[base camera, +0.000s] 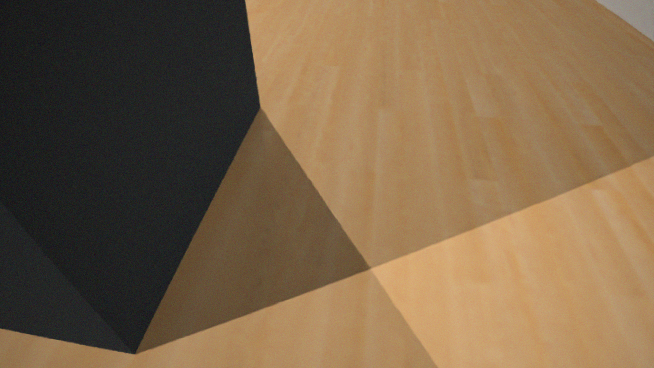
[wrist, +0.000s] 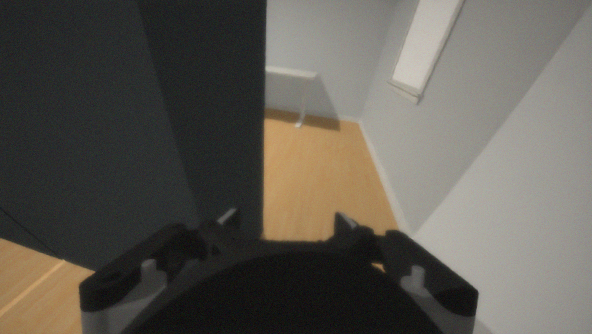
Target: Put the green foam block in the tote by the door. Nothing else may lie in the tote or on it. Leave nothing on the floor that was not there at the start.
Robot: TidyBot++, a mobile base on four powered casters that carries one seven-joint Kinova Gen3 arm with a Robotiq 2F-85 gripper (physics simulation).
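Frame: origin at the arm's base, x right, y back, z down, level; centimetres.
Where they show: gripper, fingertip midpoint: [wrist: 287,221].
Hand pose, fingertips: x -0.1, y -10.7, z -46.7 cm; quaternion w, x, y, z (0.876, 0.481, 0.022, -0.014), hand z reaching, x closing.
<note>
After its pixels a point has its place.
My gripper [wrist: 287,221] {x -0.1, y -10.7, z -46.7 cm} is open in the wrist view, with its two fingertips wide apart and no object between them. It is beside a tall dark cabinet-like block. The green foam block and the tote do not show in either view.
The tall dark block [base camera: 125,125] {x -16.5, y -37.1, z 21.5 cm} [wrist: 220,100] {x -16.0, y -39.8, z -48.6 cm} fills the left side of both views. A pale wall [wrist: 525,190] {x 82.2, y -41.2, z -30.7 cm} with a window [wrist: 427,40] {x 103.6, y -166.1, z -79.7 cm} is at the right. A white table [wrist: 292,73] {x -0.9, y -261.2, z -32.3 cm} stands at the far wall. Wooden floor [base camera: 425,125] {x 18.3, y -62.7, z 39.7 cm} [wrist: 320,175] {x 35.2, y -135.1, z 39.7 cm} runs between the dark block and the right wall.
</note>
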